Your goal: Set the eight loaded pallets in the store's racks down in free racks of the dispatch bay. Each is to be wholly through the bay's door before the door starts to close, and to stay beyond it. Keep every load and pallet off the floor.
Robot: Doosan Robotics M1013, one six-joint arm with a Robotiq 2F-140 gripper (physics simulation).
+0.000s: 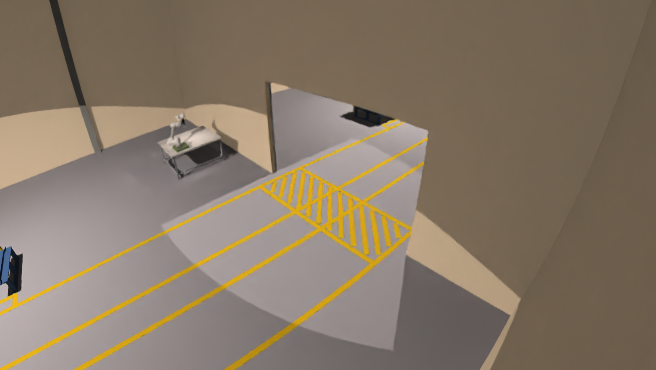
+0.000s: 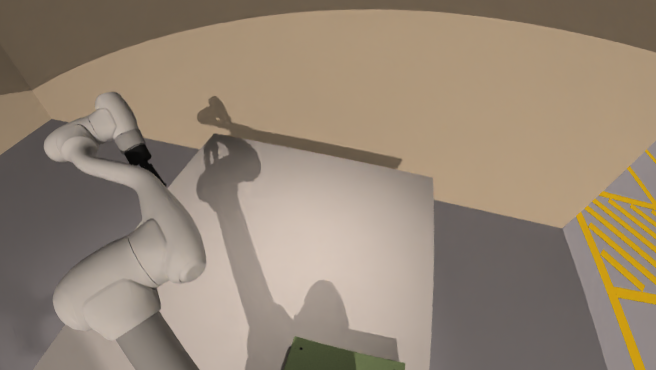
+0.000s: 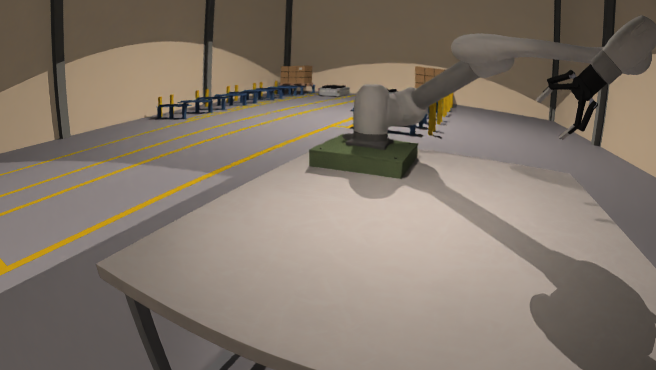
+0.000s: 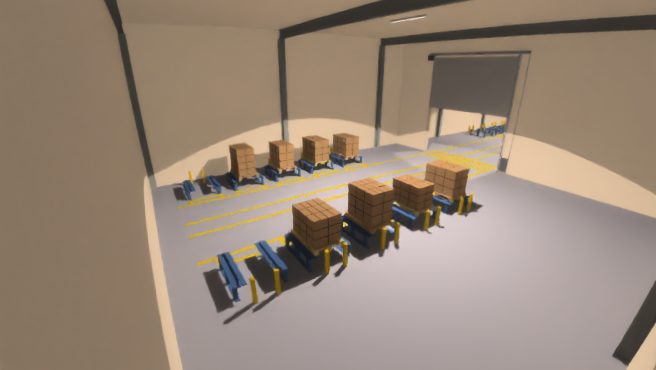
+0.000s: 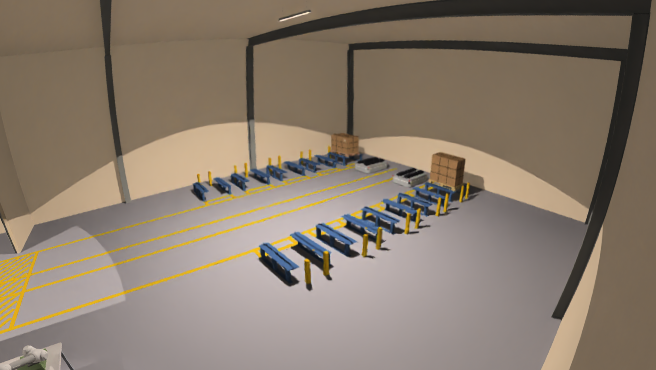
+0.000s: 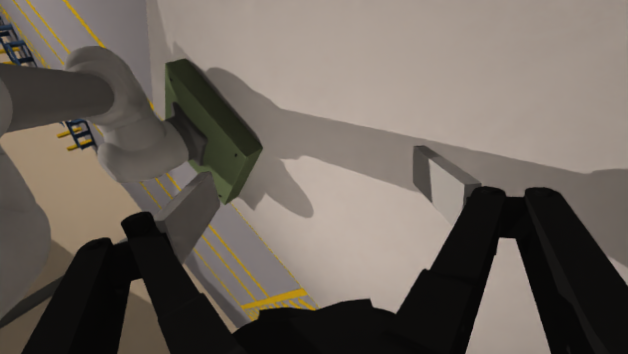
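Where they show: gripper, fingertip midpoint: point(image 1: 183, 126) point(image 3: 549, 119) point(image 6: 313, 177); arm's base, link origin: point(image 1: 178, 146) point(image 3: 370, 143) point(image 6: 189, 135).
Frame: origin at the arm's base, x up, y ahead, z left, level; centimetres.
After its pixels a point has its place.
Two loaded pallets stand in racks at the store's far end, one in the left row point(image 5: 345, 145) @(z -637.9, x 7.4, y -1195.4 cm) point(image 3: 296, 75) @(z -662.4, x 1.2, y -1195.9 cm) and one in the right row point(image 5: 448, 170) @(z -90.0, x 22.3, y -1194.4 cm). Two low white vehicles with dark tops, a left one point(image 5: 371, 165) @(z -465.9, x -48.1, y -1188.9 cm) point(image 3: 334, 90) @(z -479.3, x -57.1, y -1164.0 cm) and a right one point(image 5: 411, 177) @(z -258.0, x -49.9, y -1199.7 cm), stand empty in the aisle near them. In the dispatch bay, several loaded pallets stand in the left row point(image 4: 281, 155) @(z -640.3, x 22.4, y 1075.5 cm) and right row point(image 4: 370, 204) @(z -79.0, x 30.2, y 1090.8 cm). A free rack shows at each row's near end, left point(image 4: 214, 184) @(z -649.8, x -47.7, y 1351.4 cm) and right point(image 4: 271, 257) @(z -108.2, x -44.0, y 1351.3 cm). The grey door point(image 4: 475, 82) @(z -368.6, x 309.0, y 193.7 cm) is raised partway. My gripper point(image 3: 552, 116) @(z 72.9, x 26.4, y 46.0 cm) point(image 6: 313, 177) @(z 72.9, x 26.4, y 46.0 cm) is open and empty.
My arm's green base point(image 3: 362, 159) @(z 4.0, x -1.4, y 24.4 cm) point(image 6: 220, 135) @(z 16.9, x -0.2, y 13.3 cm) sits on a pale table point(image 3: 300, 240) @(z 8.1, x -7.0, y 85.9 cm) point(image 1: 202, 136) @(z 25.1, x -6.9, y 85.2 cm) beside the store's doorway. Yellow hatching point(image 1: 340, 212) @(z -433.1, x -81.8, y 185.4 cm) crosses the lanes at the door. Free blue racks point(image 5: 277, 260) @(z -98.1, x -47.2, y -494.6 cm) and yellow posts point(image 5: 307, 272) @(z -25.9, x -51.0, y -522.7 cm) line the store's lanes.
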